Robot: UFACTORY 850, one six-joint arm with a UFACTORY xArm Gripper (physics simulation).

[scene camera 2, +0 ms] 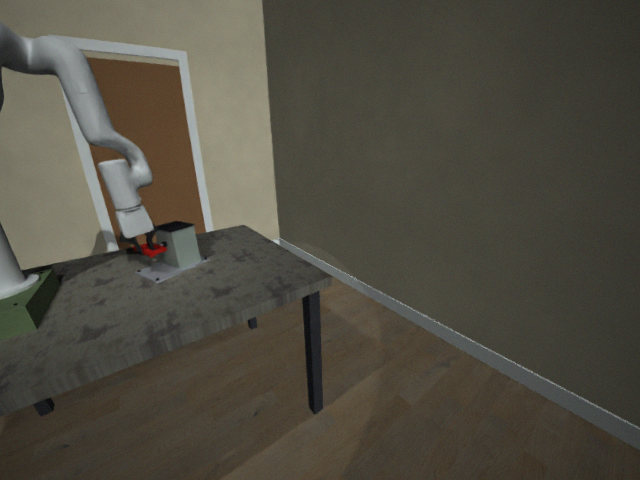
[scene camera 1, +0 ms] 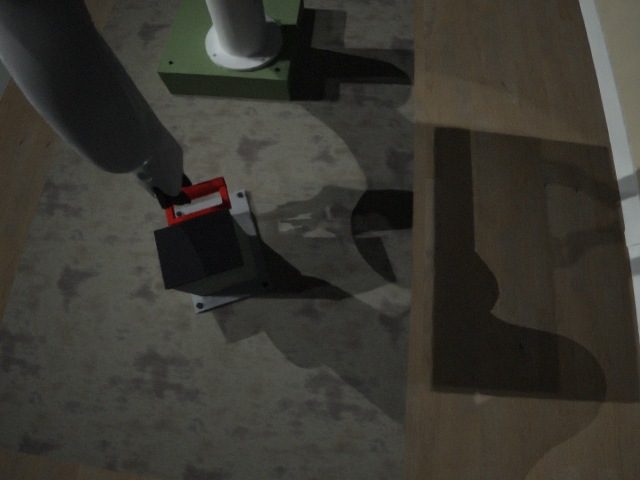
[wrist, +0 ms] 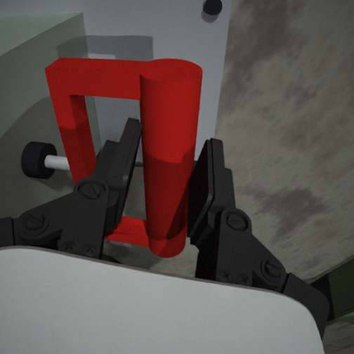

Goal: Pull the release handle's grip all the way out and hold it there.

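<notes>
The release handle is a red rectangular frame (scene camera 1: 208, 184) (scene camera 2: 154, 251) beside a box (scene camera 1: 199, 253) (scene camera 2: 180, 248) (wrist: 30, 65) with a dark top and pale green sides. Its thick round grip (wrist: 172, 105) is on the side away from the box. A short pale rod (wrist: 56, 162) shows between the frame and a black collar (wrist: 39, 160). My gripper (scene camera 1: 178, 190) (scene camera 2: 145, 249) (wrist: 168, 151) is shut on the grip, one finger inside the frame and one outside. Contact along the pads is hard to see.
The box stands on a light grey plate (scene camera 1: 242, 211) (scene camera 2: 155, 272) (wrist: 190, 30) with dark bolts, on the mottled table (scene camera 1: 289, 155) (scene camera 2: 222, 294). The arm's green base block (scene camera 1: 227, 82) (scene camera 2: 15, 320) stands on the same table. The table's edge runs right of the box in scene camera 1.
</notes>
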